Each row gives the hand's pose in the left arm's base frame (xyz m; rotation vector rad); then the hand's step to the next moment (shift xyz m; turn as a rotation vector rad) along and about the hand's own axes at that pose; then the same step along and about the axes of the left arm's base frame.
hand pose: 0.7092 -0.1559 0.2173 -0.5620 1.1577 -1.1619
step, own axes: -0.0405 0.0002 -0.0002 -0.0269 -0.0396 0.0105
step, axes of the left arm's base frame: 0.0015 0.0371 0.0162 -0.0056 0.0084 0.0480
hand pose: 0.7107 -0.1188 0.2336 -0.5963 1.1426 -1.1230
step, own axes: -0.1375 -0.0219 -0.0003 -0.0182 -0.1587 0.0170
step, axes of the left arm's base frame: -0.0088 0.1179 0.0736 -0.0455 -0.0447 0.1474
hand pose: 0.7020 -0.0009 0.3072 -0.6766 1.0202 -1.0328
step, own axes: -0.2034 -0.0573 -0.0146 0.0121 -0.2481 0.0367
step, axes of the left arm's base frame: -0.0656 0.1653 0.1150 -0.0556 -0.1073 0.2201
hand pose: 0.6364 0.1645 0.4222 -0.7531 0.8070 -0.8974
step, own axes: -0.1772 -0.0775 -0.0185 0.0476 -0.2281 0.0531
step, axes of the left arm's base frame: -0.1127 0.1192 0.1042 -0.0206 -0.1265 0.2017
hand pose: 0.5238 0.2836 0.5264 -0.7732 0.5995 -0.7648
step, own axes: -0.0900 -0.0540 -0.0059 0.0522 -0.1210 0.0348
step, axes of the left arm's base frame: -0.0774 0.0425 0.0570 0.0096 -0.0857 0.1055
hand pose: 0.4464 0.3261 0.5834 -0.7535 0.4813 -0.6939
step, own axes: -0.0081 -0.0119 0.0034 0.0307 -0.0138 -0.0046
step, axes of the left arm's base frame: -0.0081 0.0011 0.0124 0.0126 -0.0314 0.0028
